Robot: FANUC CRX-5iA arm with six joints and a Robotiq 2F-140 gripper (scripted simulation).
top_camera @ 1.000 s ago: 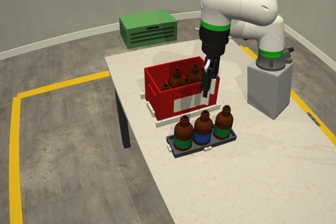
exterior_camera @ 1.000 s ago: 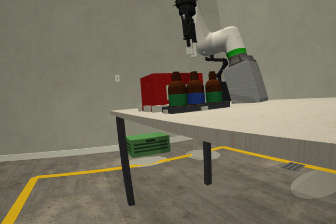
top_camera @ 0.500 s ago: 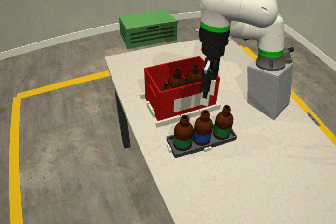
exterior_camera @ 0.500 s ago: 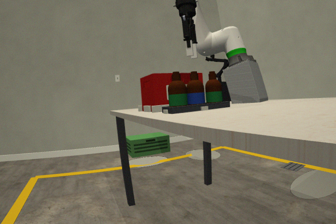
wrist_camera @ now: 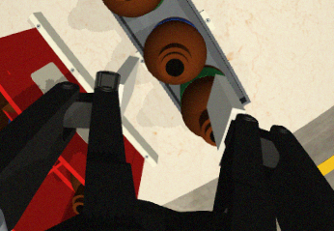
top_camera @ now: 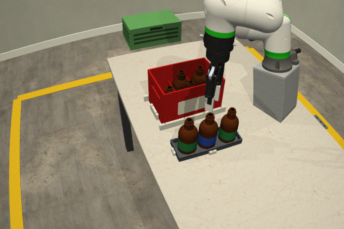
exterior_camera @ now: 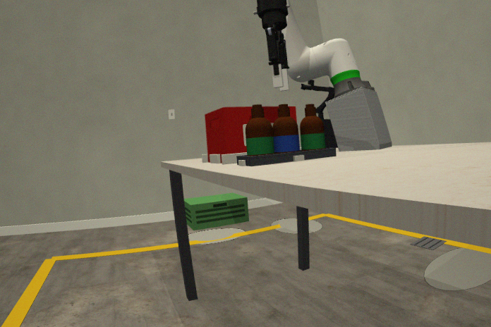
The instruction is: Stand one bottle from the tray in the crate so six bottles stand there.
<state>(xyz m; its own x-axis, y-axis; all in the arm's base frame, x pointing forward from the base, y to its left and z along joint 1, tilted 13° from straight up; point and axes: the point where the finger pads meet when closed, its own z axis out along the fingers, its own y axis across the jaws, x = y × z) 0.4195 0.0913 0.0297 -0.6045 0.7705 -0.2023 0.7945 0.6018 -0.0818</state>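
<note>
The glass bottle is 15 cm below my hand. The rest, counted from my hand: grey tray (22 cm below); red crate (3 cm behind, 24 cm to the right, 15 cm below).
</note>
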